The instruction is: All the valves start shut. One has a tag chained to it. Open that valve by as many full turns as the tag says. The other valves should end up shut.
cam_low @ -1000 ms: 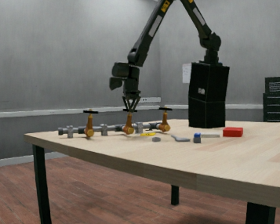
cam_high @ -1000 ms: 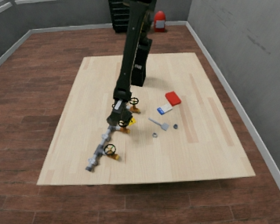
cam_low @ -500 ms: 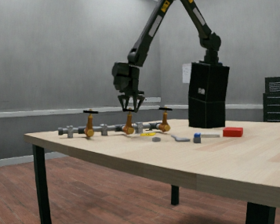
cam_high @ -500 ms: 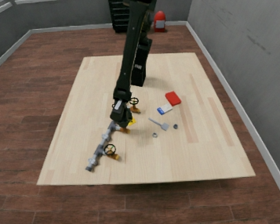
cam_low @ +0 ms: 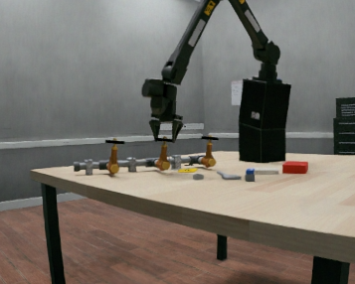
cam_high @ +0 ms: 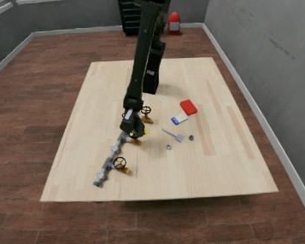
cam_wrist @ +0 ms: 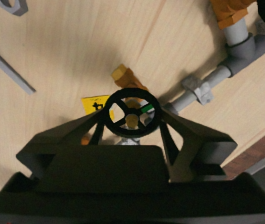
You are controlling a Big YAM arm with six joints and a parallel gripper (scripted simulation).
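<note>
Right now my hand is 12 cm above the yellow tag, 9 cm past it and 3 cm to the right of it. Also, from my hand: blue-and-white block 30 cm to the left, 18 cm behind, 11 cm below; grey flat tool 25 cm to the left, 11 cm below, 5 cm behind; grey part 36 cm to the left, 11 cm below, 3 cm behind.
</note>
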